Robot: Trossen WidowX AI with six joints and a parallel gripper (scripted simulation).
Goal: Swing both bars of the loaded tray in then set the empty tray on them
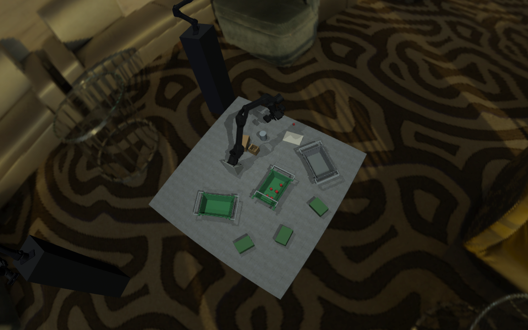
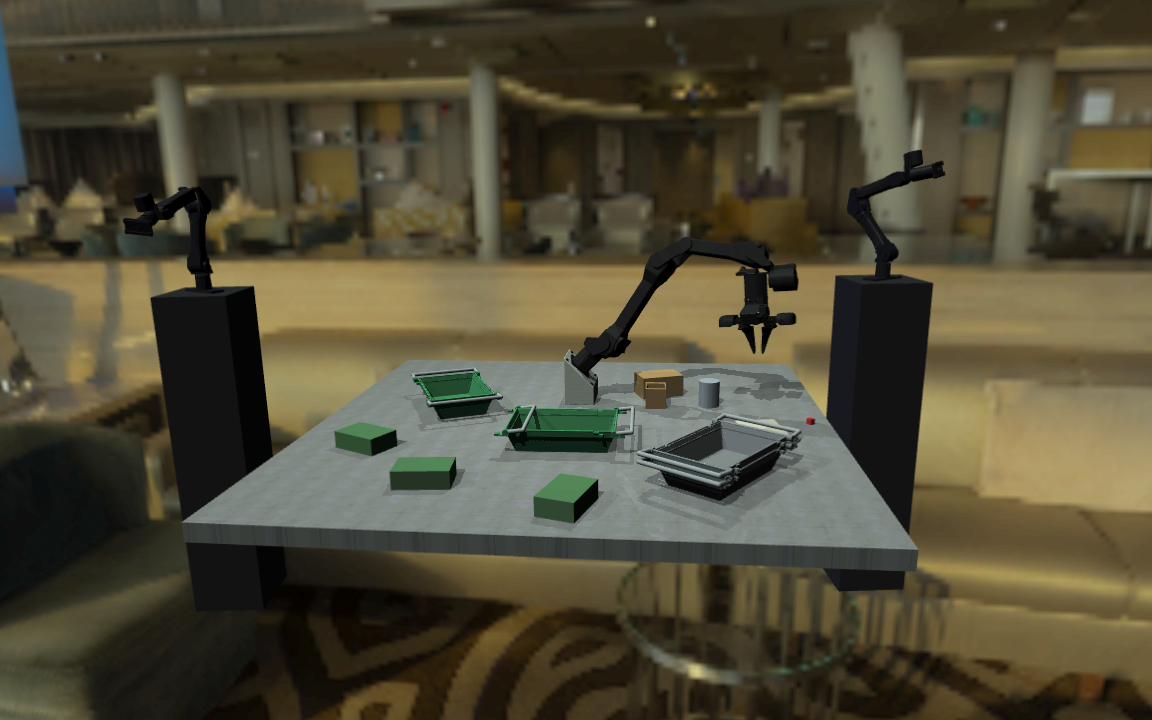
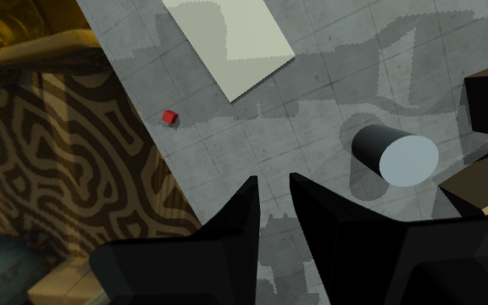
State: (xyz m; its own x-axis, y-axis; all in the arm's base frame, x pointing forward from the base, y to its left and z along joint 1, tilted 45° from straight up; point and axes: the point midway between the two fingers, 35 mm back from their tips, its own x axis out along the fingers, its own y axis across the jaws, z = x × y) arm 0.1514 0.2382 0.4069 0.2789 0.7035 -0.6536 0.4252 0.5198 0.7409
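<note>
Now: gripper tip 80 cm to the left of the green tray, 13 cm past it and 12 cm above it. The rest, counted from my gripper tip: pale sheet: 16 cm below, 14 cm ahead, 2 cm to the right; red block: 16 cm below, 11 cm to the left, 9 cm ahead.
</note>
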